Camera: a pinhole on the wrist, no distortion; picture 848 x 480 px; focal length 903.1 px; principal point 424.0 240.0 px. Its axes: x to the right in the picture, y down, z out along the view. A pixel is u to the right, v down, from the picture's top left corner.
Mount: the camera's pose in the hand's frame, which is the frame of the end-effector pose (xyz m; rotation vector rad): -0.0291 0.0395 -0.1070 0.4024 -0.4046 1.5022
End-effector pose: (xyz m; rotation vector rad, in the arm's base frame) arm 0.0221 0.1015 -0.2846 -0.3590 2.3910 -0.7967
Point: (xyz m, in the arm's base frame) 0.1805 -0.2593 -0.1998
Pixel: 73.9 189.3
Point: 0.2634 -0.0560 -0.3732
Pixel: 605.9 366.2
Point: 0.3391 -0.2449 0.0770
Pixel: outside the picture
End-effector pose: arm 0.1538 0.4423 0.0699 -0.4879 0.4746 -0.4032
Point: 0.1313 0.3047 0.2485
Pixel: 28.3 169.3
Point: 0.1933 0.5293 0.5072
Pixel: 556.1 449.9
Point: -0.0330 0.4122 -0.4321
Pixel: behind the camera
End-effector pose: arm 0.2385 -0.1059 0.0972 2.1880 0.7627 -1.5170
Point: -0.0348 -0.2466 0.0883
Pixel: 670.7 397.6
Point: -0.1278 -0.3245 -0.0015
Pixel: 745.3 288.9
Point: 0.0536 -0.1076 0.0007
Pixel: 444.1 37.0
